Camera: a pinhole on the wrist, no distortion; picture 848 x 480 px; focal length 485.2 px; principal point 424.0 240.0 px. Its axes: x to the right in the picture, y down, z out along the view. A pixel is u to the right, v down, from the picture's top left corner.
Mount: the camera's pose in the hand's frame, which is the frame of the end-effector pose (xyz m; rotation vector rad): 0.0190 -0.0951 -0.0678 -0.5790 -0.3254 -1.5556
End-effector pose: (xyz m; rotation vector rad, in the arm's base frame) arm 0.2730 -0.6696 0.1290 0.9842 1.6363 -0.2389
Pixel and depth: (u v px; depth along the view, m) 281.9 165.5 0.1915
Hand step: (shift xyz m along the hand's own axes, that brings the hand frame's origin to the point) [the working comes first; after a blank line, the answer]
In the camera's frame: -0.0561 -0.0294 0.1915

0.0203 0.0573 0.0643
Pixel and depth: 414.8 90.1 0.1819
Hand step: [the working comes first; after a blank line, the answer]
In the camera's frame: -0.0034 -0.0562 0.1819

-0.0071 0.0101 0.0888
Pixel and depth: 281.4 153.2 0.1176
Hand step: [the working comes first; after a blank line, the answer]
In the camera's frame: -0.0346 -0.0210 0.1176

0.0169 -0.0012 0.0137
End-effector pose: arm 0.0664 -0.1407 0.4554 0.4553 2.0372 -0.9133
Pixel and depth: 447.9 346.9 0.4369
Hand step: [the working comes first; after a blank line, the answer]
In the camera's frame: 0.0215 0.0963 0.4369

0.1849 0.1143 0.2917
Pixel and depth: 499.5 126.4 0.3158
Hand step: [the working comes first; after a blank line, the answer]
In the camera's frame: 0.0491 -0.0739 0.3158

-0.0024 0.0394 0.2306
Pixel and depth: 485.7 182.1 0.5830
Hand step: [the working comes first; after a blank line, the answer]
In the camera's frame: 0.0741 -0.0696 0.5830

0.0454 0.1619 0.4646
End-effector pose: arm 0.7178 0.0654 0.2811 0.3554 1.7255 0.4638
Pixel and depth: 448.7 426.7 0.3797
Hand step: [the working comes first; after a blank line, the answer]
In the camera's frame: 0.0193 0.1461 0.3797

0.2248 0.0814 0.2361
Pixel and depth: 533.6 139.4 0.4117
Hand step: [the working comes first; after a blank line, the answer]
In the camera's frame: 0.0930 -0.0854 0.4117

0.0024 0.0551 0.3354
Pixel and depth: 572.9 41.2 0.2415
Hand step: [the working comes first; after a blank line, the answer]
In the camera's frame: 0.0741 -0.0989 0.2415

-0.0388 -0.0196 0.1863
